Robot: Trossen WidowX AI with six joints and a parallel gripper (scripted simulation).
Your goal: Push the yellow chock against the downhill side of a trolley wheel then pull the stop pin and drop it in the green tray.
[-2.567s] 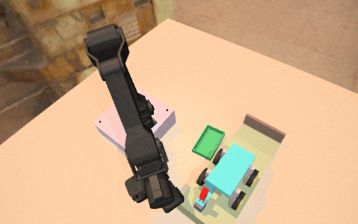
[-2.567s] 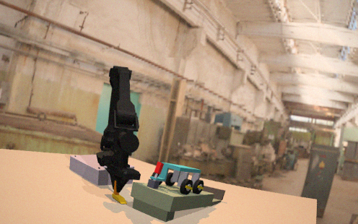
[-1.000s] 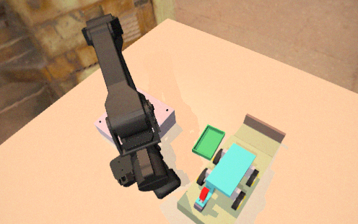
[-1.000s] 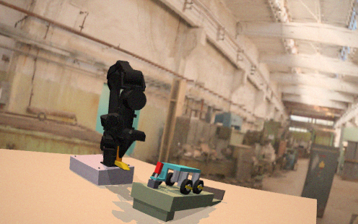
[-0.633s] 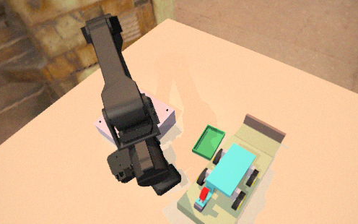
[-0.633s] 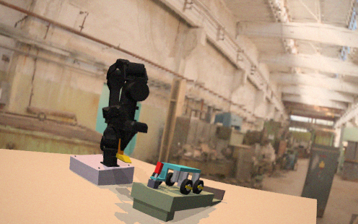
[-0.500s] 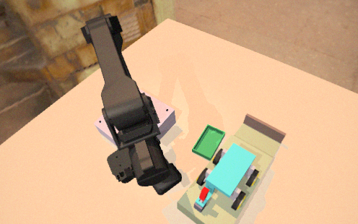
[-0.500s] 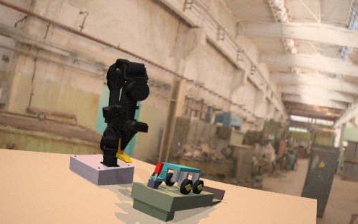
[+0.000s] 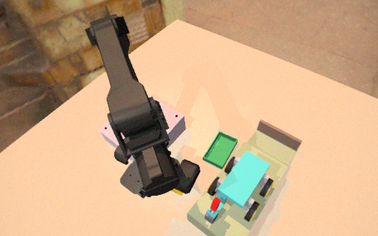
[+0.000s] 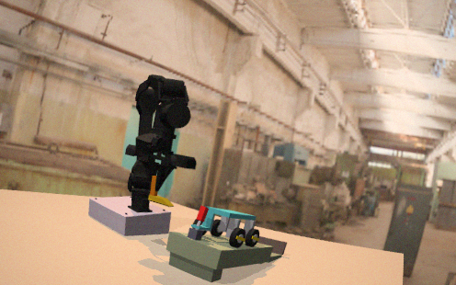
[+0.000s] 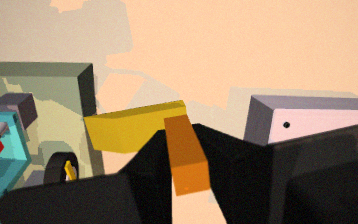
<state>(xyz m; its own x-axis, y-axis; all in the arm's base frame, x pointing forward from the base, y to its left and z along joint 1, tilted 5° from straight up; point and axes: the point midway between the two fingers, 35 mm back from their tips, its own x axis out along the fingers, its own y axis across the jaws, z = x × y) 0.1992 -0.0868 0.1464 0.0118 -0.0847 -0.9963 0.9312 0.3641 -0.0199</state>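
Now: gripper tip 20 mm short of the yellow chock, 10 mm to the right of it and 10 mm above it. From my gripper tip the other things lie so: dark ramp lip 90 mm ahead, 400 mm to the left, 150 mm below; cyan trolley 130 mm ahead, 150 mm to the left, 60 mm below; red-headed stop pin 130 mm ahead, 50 mm to the left, 50 mm below.
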